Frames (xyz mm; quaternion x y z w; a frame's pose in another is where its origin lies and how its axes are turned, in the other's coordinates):
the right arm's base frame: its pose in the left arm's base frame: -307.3 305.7 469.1 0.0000 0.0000 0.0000 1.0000
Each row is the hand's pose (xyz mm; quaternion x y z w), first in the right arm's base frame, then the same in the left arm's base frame.
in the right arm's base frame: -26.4 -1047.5 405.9 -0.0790 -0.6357 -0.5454 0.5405
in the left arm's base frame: -333.7 -741.8 875.0 -0.0790 -0.6357 -0.5454 0.5405
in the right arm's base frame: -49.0 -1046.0 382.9 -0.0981 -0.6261 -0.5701 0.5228
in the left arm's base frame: -356.3 -740.3 852.0 -0.0981 -0.6261 -0.5701 0.5228
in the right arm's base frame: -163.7 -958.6 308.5 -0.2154 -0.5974 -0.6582 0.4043
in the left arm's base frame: -471.0 -652.9 777.6 -0.2154 -0.5974 -0.6582 0.4043
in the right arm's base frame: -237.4 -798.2 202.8 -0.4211 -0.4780 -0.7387 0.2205
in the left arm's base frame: -544.7 -492.5 671.9 -0.4211 -0.4780 -0.7387 0.2205
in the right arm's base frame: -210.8 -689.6 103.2 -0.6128 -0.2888 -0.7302 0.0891
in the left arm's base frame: -518.1 -383.9 572.3 -0.6128 -0.2888 -0.7302 0.0891
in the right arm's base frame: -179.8 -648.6 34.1 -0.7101 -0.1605 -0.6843 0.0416
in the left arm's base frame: -487.1 -342.9 503.2 -0.7101 -0.1605 -0.6843 0.0416
